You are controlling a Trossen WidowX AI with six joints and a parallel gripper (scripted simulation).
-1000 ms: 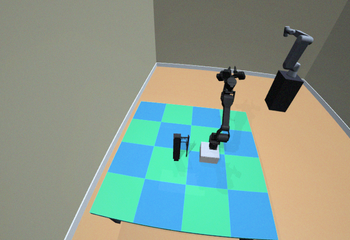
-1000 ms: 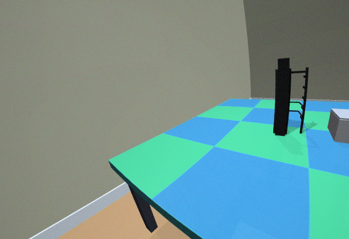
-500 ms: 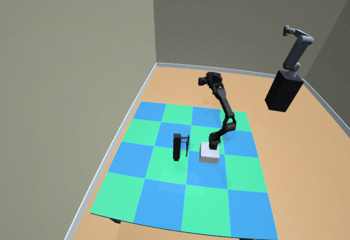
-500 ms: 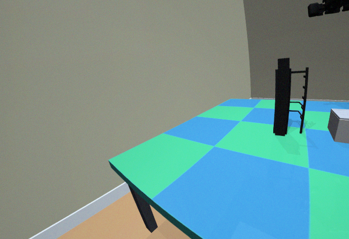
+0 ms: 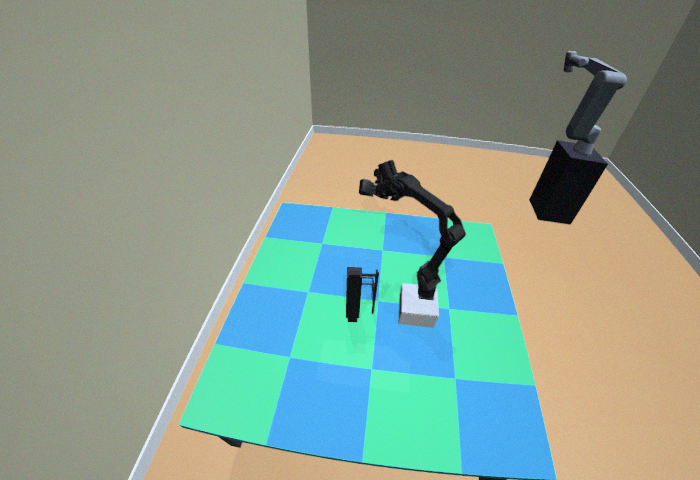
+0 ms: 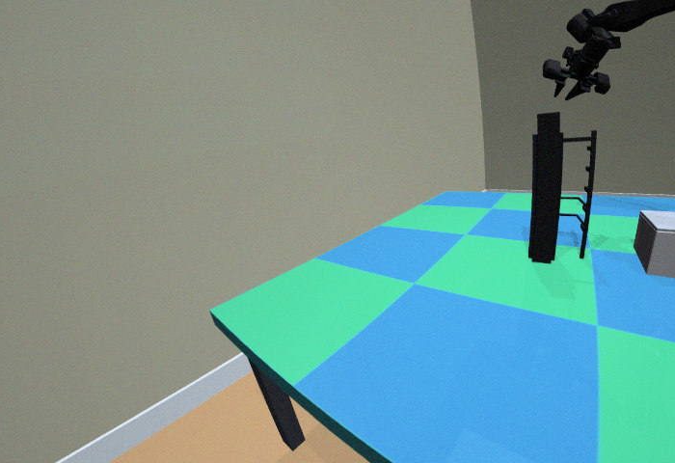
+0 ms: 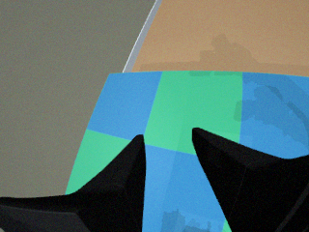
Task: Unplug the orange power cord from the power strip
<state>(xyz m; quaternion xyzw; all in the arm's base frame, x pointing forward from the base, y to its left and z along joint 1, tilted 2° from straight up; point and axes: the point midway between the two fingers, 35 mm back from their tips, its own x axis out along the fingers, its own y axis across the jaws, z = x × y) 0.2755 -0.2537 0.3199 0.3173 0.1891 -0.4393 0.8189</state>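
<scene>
Right now the orange plug is 1 cm ahead of my gripper tip, 31 cm to the left of it and 21 cm below it.
</scene>
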